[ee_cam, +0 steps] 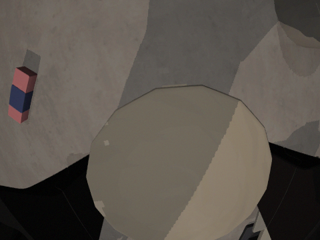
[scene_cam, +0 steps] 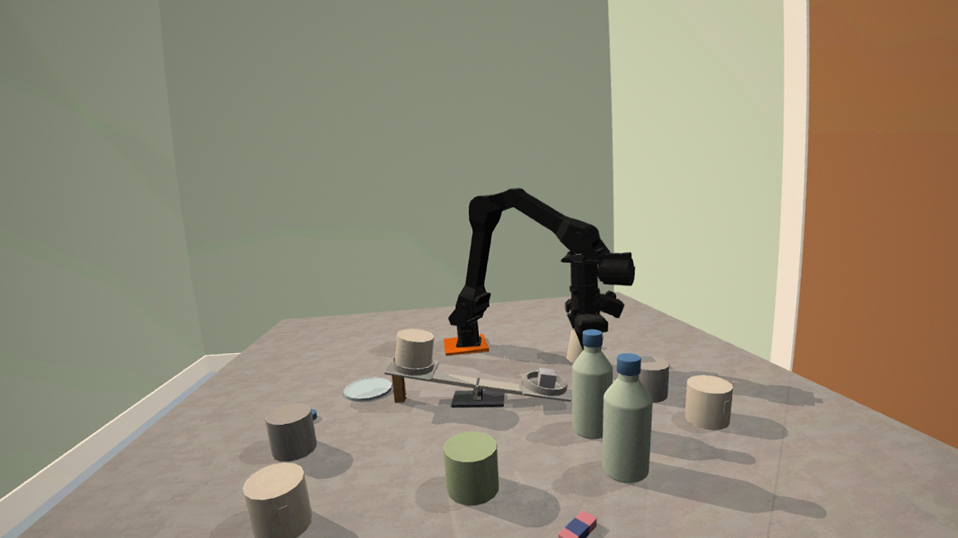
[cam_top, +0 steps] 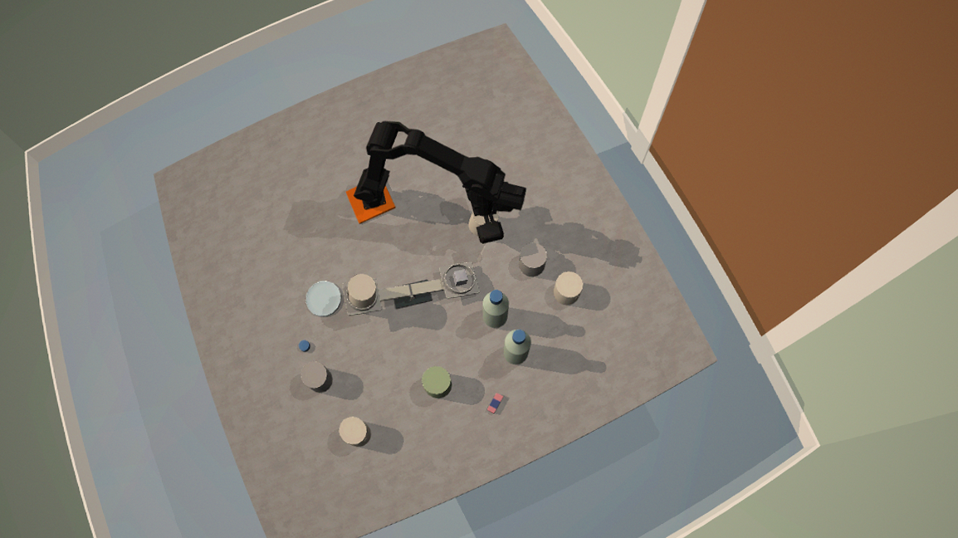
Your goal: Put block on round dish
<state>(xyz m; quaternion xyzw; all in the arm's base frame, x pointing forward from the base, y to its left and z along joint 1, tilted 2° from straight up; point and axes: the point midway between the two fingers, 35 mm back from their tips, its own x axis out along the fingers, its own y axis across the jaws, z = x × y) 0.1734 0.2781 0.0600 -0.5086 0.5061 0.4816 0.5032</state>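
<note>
Now: the grey block 14 cm ahead of my gripper tip and 10 cm to the right of it. The rest, counted from my gripper tip: green cylinder: 37 cm ahead, 23 cm to the right; pale round dish: 47 cm to the right, 8 cm ahead, 4 cm below; blue cap: 55 cm to the right, 20 cm ahead, 3 cm below.
</note>
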